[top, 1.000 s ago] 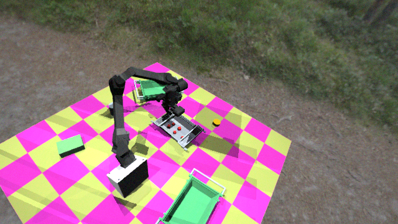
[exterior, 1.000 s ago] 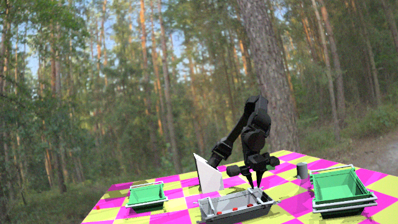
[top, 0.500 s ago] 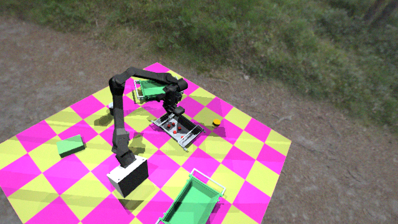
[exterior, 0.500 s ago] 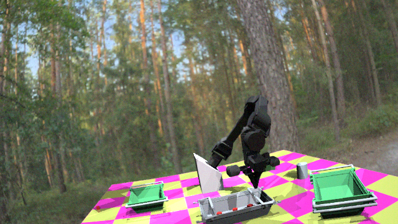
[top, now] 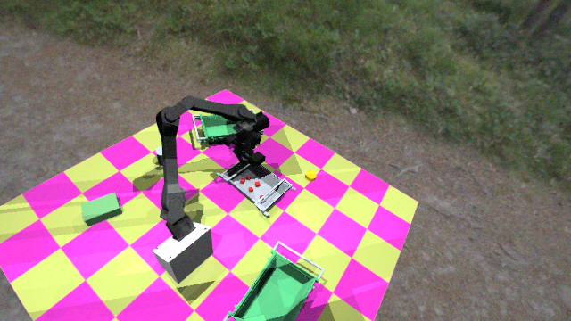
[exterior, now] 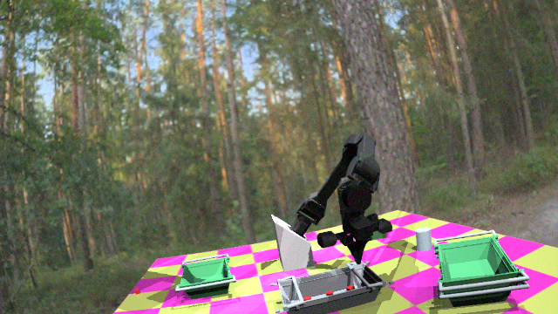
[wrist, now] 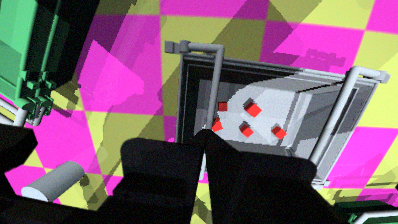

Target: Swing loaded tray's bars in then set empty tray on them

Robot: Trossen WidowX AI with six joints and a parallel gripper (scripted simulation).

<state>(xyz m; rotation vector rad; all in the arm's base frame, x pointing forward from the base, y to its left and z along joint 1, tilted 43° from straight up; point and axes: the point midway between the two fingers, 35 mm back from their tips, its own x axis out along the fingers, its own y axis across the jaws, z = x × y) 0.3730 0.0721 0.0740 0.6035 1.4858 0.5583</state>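
Now: gripper tip 440 mm to the left of the green tray, 300 mm past it and 50 mm above it. Also, from my gripper tip: green block (500 mm behind, 240 mm to the left, 70 mm below); grey cylinder (300 mm to the left, 190 mm behind, 60 mm below); yellow object (240 mm ahead, 220 mm to the right, 80 mm below).
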